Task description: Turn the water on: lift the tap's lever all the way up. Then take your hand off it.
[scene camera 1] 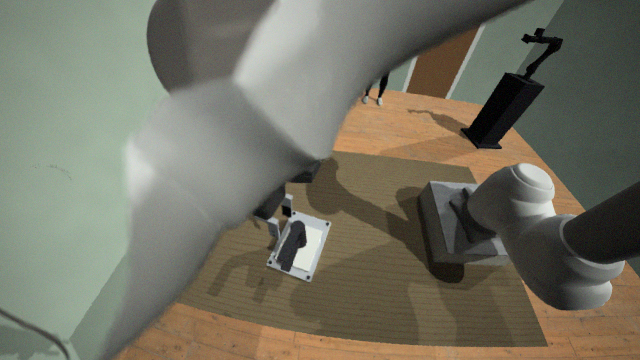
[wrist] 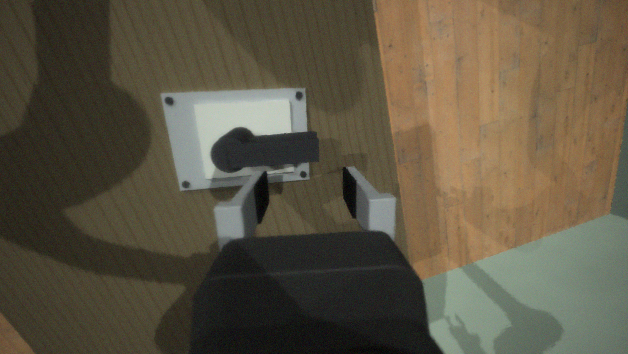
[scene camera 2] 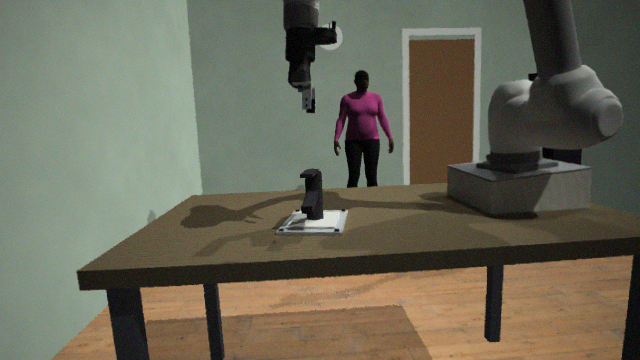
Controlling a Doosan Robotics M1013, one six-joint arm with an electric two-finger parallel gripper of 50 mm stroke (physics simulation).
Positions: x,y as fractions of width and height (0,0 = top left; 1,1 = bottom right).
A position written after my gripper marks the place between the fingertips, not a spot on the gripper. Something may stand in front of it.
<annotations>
my gripper: scene camera 1 0.44,0.62; wrist 0.49,0.52; scene camera 2 0.48,0.31
</annotations>
